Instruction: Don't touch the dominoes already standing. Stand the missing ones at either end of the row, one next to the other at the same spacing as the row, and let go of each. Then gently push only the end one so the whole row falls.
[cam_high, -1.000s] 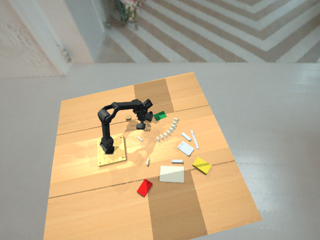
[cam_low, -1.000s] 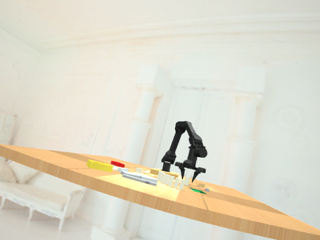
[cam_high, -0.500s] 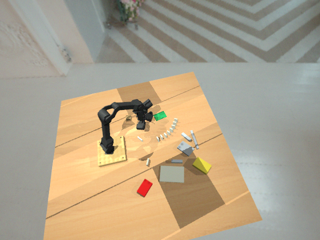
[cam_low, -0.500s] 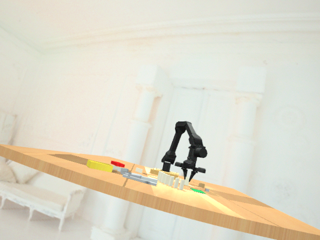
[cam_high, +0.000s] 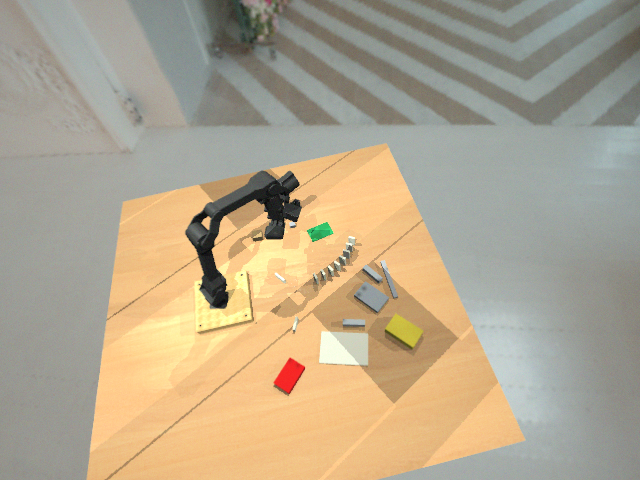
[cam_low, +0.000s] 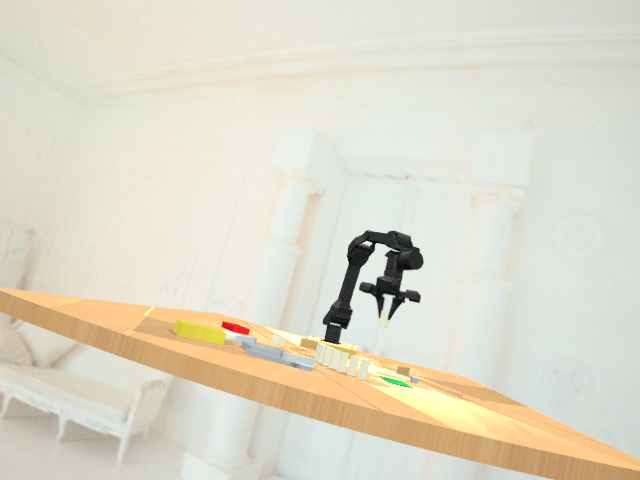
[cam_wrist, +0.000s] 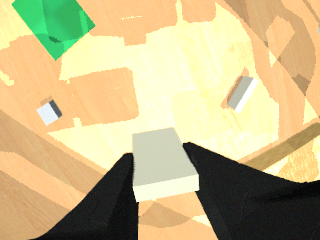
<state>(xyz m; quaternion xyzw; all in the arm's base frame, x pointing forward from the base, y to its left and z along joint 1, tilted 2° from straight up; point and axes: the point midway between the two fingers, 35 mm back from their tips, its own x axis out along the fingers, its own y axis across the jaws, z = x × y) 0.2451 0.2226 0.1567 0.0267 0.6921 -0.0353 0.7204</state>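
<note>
My gripper tip is now 120 mm short of the green tile, 90 mm to the right of it and 160 mm above it. Round my gripper tip: grey cube (10 mm ahead, 130 mm to the left, 150 mm below); then tan block (140 mm behind, 80 mm to the left, 150 mm below); then grey plate (310 mm ahead, 220 mm to the right, 150 mm below).
</note>
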